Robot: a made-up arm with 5 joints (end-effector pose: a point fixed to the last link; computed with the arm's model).
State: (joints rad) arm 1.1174 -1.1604 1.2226 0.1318 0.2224
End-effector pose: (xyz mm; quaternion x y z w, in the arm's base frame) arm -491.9 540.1 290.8 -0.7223 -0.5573 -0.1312 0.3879
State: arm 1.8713 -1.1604 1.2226 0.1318 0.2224
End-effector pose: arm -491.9 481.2 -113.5 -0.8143 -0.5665 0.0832 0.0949
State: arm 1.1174 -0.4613 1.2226 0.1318 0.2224
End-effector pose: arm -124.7 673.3 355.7 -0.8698 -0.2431 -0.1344 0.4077
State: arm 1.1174 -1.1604 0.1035 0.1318 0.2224
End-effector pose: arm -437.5 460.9 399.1 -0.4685 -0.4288 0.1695 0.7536
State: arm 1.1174 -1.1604 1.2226 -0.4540 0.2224
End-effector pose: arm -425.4 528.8 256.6 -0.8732 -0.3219 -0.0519 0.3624
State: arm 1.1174 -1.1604 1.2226 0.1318 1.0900
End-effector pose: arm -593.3 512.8 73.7 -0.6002 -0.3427 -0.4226 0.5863
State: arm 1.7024 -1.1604 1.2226 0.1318 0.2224
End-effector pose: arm -491.9 520.8 -28.7 -0.8034 -0.5715 0.0351 0.1632
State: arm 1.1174 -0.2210 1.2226 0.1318 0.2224
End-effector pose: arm 13.3 662.6 350.5 -0.8968 -0.1262 -0.1317 0.4030
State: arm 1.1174 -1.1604 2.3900 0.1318 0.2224
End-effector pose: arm -400.9 553.9 172.0 0.7517 0.5103 0.4009 0.1173
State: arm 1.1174 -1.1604 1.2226 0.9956 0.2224
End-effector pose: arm -590.1 491.8 297.1 -0.3926 -0.8132 -0.2261 0.3654
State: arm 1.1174 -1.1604 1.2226 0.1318 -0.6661
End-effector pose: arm -421.2 745.8 406.9 -0.7085 -0.6700 0.1919 0.1107
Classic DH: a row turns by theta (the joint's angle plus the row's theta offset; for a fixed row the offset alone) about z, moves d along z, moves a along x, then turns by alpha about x. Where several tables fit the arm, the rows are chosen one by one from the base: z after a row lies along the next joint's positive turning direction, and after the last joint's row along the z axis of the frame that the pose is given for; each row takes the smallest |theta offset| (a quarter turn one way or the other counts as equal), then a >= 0, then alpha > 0; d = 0 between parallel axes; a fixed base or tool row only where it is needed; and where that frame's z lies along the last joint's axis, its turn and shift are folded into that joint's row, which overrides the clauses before.
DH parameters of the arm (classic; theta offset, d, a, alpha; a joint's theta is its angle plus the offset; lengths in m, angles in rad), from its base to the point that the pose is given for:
base (fixed): -1.5708 0.163 0 1.5708
joint 1: 1.5708 0.105 0.112 -1.5708
joint 2: 0 0.103 0.391 1.5708
joint 3: -1.5708 -0.116 0.077 1.5708
joint 4: -1.5708 -0.321 0.255 1.5708
joint 5: 0 -0.027 -0.067 1.5708
tool (fixed): 0 -0.279 0 0

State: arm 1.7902 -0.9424 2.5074 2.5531 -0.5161
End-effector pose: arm -611.1 184.1 -209.3 -0.2912 0.7348 -0.3572 0.4977
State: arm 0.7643 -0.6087 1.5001 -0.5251 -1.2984
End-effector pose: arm 216.7 657.2 422.6 -0.7216 -0.2900 0.5490 0.3062
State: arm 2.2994 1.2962 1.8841 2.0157 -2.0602
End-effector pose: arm 617.6 -87.5 -623.8 0.2163 -0.1331 -0.8832 0.3942
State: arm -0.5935 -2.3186 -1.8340 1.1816 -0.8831
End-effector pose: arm -204.3 -88.6 544.2 0.8128 -0.5477 0.0191 0.1978
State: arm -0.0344 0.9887 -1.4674 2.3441 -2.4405
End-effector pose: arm -207.0 -438.6 483.8 -0.7038 0.2728 -0.1546 0.6375
